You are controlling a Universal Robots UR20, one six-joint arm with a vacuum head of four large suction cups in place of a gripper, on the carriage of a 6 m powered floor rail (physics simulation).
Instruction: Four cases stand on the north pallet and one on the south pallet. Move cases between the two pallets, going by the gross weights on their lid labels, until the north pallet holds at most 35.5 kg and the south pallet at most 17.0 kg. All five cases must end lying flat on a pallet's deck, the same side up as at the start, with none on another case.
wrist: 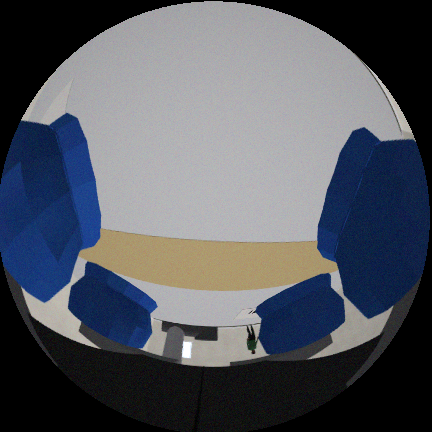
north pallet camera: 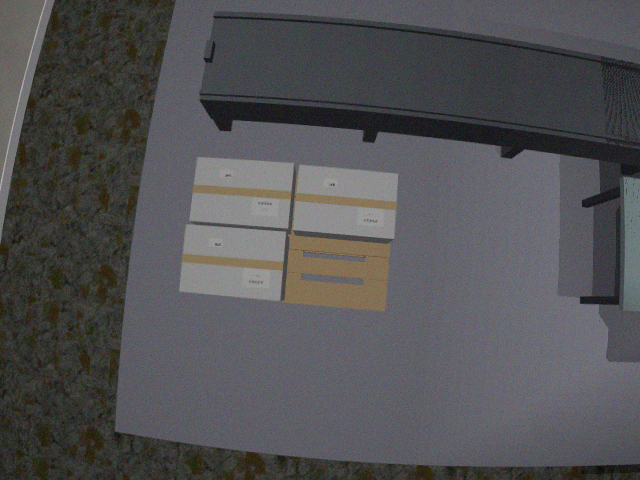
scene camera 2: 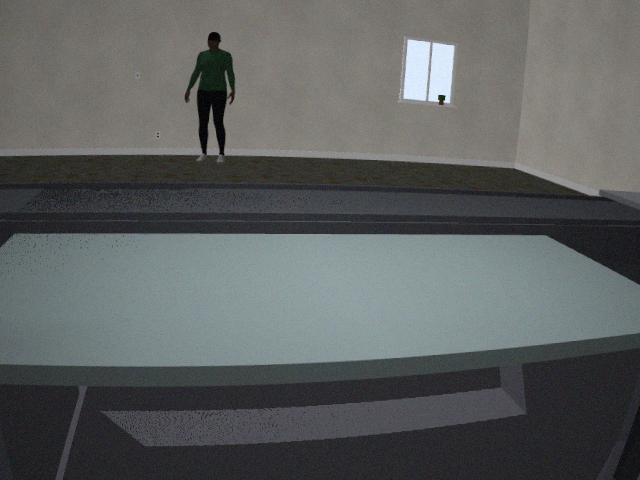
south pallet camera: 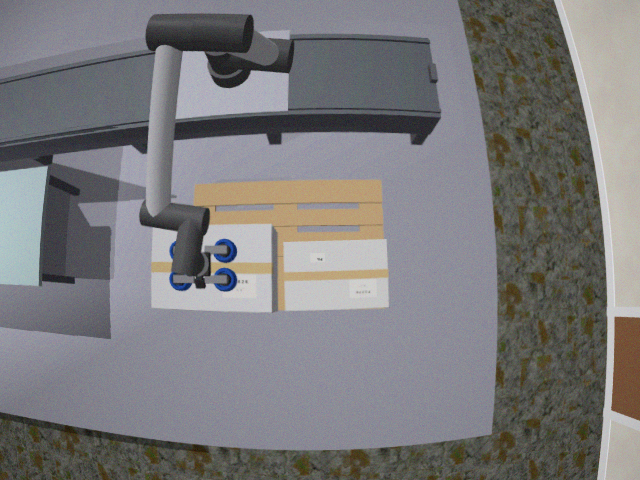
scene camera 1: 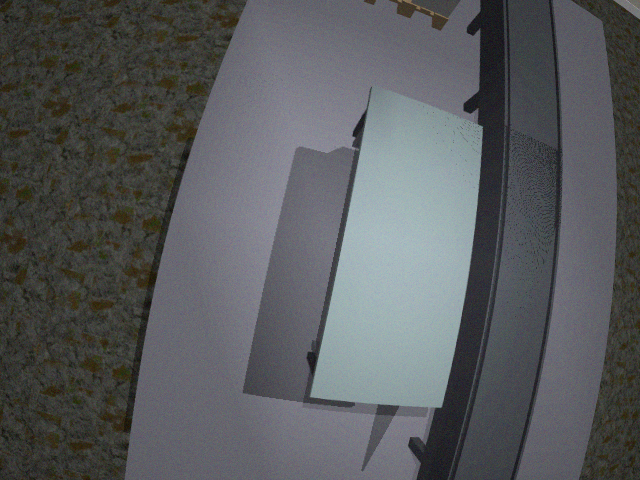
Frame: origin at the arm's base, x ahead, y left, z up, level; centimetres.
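Seen in the pictures: end effector, tool point: [wrist: 207, 253]; arm's base, origin of the base link: [south pallet camera: 231, 71].
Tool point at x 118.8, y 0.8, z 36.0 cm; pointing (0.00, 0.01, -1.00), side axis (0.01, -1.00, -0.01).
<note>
Offsets run from my tool point to a thing's middle. Level surfaces: height alone.
My suction head [south pallet camera: 202, 265] [wrist: 210, 225] is shut on a white case @(dx +0.9, dy +2.1, dz -10.6 cm) [south pallet camera: 165, 297] [wrist: 210, 125], its four blue cups on the lid. The held case is level and raised over the left front part of the south pallet [south pallet camera: 336, 191], its left side reaching past the pallet's left edge. Another case @(dx +1.5, dy +60.1, dz -66.0 cm) [south pallet camera: 320, 297] lies flat on that pallet's right front; a gap shows between the two. In the north pallet camera, three cases [north pallet camera: 242, 178] [north pallet camera: 346, 186] [north pallet camera: 222, 281] lie flat on the north pallet [north pallet camera: 336, 295], whose front right quarter is bare. The label figures are too small to read.
A pale glass-topped table @(dz -40.0 cm) [scene camera 1: 408, 232] [scene camera 2: 310, 299] [north pallet camera: 630, 248] [south pallet camera: 20, 227] stands between the pallets. The floor rail [scene camera 1: 532, 180] [north pallet camera: 413, 77] [south pallet camera: 361, 74] runs behind them; the arm's carriage [south pallet camera: 268, 98] is on it by the south pallet. A person [scene camera 2: 212, 72] stands beyond the rail.
</note>
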